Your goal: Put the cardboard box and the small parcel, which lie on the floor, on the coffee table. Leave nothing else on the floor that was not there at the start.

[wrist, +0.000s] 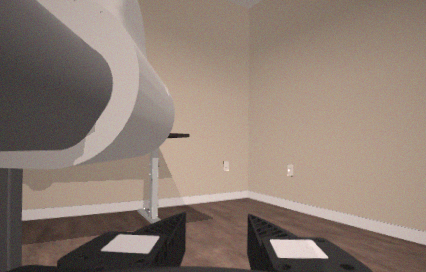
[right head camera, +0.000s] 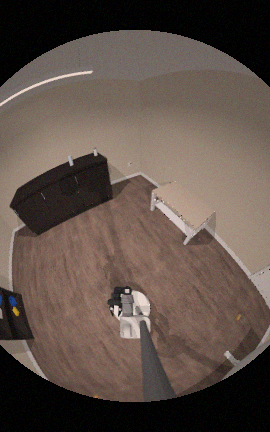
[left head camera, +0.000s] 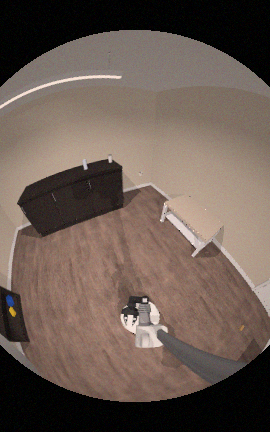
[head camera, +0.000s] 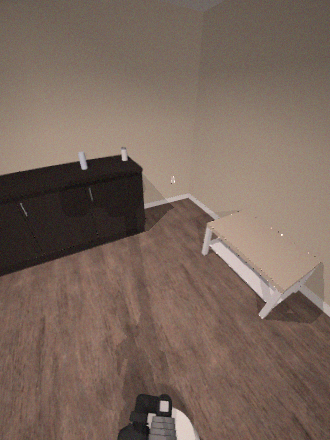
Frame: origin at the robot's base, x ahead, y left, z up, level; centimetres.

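Where they show: gripper, between the fingertips: (wrist: pixel 216 232) (right head camera: pixel 115 316) (left head camera: pixel 128 325).
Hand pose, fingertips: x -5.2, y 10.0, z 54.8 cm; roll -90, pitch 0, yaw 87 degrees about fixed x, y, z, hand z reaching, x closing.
After its pixels a point has its place.
The coffee table (head camera: pixel 265 250) @[x 121.0, y -82.4, z 42.3 cm] (left head camera: pixel 195 215) @[x 127.4, y -80.8, z 42.3 cm] (right head camera: pixel 184 202) @[x 127.4, y -80.8, z 42.3 cm], with a light wooden top and white legs, stands against the right wall. Nothing is seen lying on its top. A small orange-brown item (left head camera: pixel 242 328) @[x -59.1, y -150.4, z 3.2 cm] (right head camera: pixel 239 317) @[x -58.7, y -151.3, z 3.3 cm] lies on the floor at the right; it is too small to tell whether it is the box or the parcel. Another tiny orange item (right head camera: pixel 96 397) shows at the bottom edge of the right head camera view. My gripper (wrist: pixel 216 232) @[x -5.2, y 10.0, z 54.8 cm] (left head camera: pixel 131 320) (right head camera: pixel 116 311) @[x -5.2, y 10.0, z 54.8 cm] is open, with nothing between its fingers, folded in over my base and away from these items.
A dark cabinet (head camera: pixel 117 200) @[x 172.8, y 61.4, z 56.5 cm] (left head camera: pixel 85 202) @[x 152.5, y 94.9, z 39.7 cm] (right head camera: pixel 65 202) @[x 143.2, y 110.2, z 38.5 cm] with two pale cylinders stands at the left back. A dark shelf (left head camera: pixel 21 327) @[x -74.0, y 161.7, z 6.2 cm] (right head camera: pixel 25 327) @[x -77.1, y 160.3, z 6.9 cm] with blue and yellow blocks stands at the far left. A pale desk leg (wrist: pixel 154 185) @[x -199.5, y -34.2, z 27.4 cm] (right head camera: pixel 231 357) stands on the floor.
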